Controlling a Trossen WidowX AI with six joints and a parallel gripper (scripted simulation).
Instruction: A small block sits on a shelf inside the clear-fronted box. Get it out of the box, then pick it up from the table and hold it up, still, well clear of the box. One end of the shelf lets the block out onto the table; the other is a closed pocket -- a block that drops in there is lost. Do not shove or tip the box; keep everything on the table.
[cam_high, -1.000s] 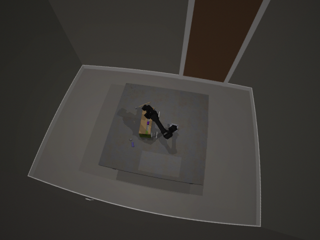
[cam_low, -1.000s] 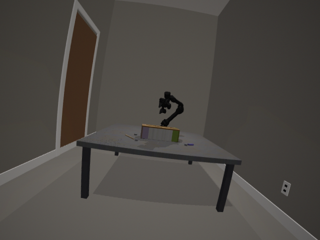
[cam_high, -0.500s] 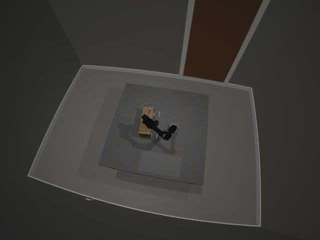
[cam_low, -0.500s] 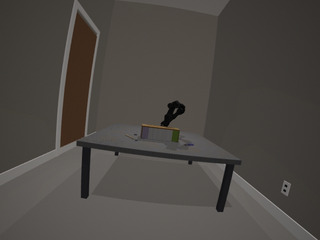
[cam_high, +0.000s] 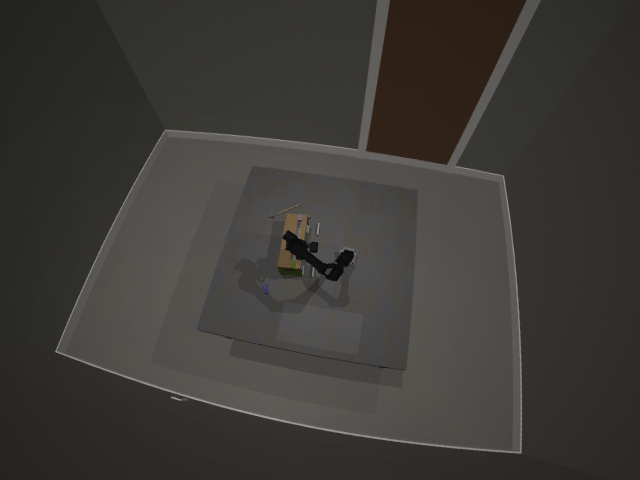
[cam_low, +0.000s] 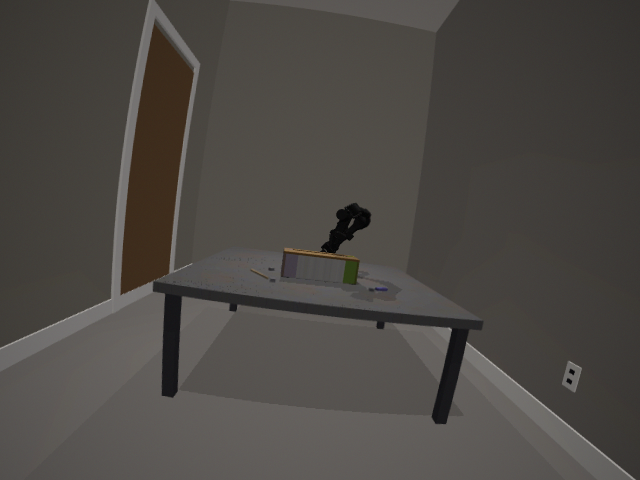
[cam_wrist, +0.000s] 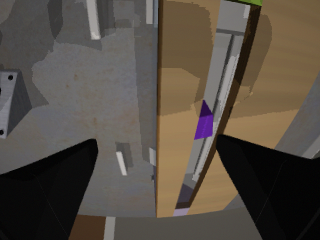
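Now: gripper tip 6 cm short of the purple block, 3 cm to the left of it and 7 cm above it. The rest, counted from my gripper tip: thin wooden stick (22 cm ahead, 33 cm to the right, 15 cm below); then box (5 cm ahead, 5 cm to the right, 9 cm below).
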